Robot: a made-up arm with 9 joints. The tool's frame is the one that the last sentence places.
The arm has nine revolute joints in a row. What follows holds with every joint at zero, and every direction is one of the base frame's. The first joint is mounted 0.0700 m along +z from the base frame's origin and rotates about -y. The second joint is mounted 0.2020 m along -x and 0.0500 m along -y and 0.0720 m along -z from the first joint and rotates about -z. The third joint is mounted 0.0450 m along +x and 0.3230 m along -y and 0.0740 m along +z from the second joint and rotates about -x. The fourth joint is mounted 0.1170 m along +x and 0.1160 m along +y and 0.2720 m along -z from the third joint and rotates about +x. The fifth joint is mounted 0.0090 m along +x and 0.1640 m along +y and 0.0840 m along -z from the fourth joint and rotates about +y. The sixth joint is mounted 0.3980 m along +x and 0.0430 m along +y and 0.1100 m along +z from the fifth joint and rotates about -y. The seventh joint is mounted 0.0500 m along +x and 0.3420 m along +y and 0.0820 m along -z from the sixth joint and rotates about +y. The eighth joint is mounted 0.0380 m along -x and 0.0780 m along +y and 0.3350 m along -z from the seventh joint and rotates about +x. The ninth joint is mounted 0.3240 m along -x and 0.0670 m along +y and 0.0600 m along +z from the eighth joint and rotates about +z. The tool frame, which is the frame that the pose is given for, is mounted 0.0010 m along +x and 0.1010 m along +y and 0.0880 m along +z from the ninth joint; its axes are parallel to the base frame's.
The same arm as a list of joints. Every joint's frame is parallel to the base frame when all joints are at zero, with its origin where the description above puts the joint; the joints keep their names.
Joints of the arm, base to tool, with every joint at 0 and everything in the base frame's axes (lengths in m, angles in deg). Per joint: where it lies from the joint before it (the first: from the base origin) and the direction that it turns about. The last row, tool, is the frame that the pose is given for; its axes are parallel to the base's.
joint 1: axis 0 -1 0 xyz 0 0 0.07
joint 2: axis 0 0 -1 xyz -0.202 -0.05 -0.072
joint 3: axis -1 0 0 xyz 0.045 -0.323 0.074
joint 4: axis 1 0 0 xyz 0.117 0.116 -0.272
joint 5: axis 0 1 0 xyz 0.009 0.164 -0.084
joint 6: axis 0 -1 0 xyz 0.398 0.043 0.11
joint 7: axis 0 1 0 xyz 0.05 0.342 -0.082
joint 8: axis 1 0 0 xyz -0.038 0.078 -0.335
joint 9: axis 0 0 1 xyz -0.324 0.067 0.06
tool: xyz 0.001 0.101 0.088

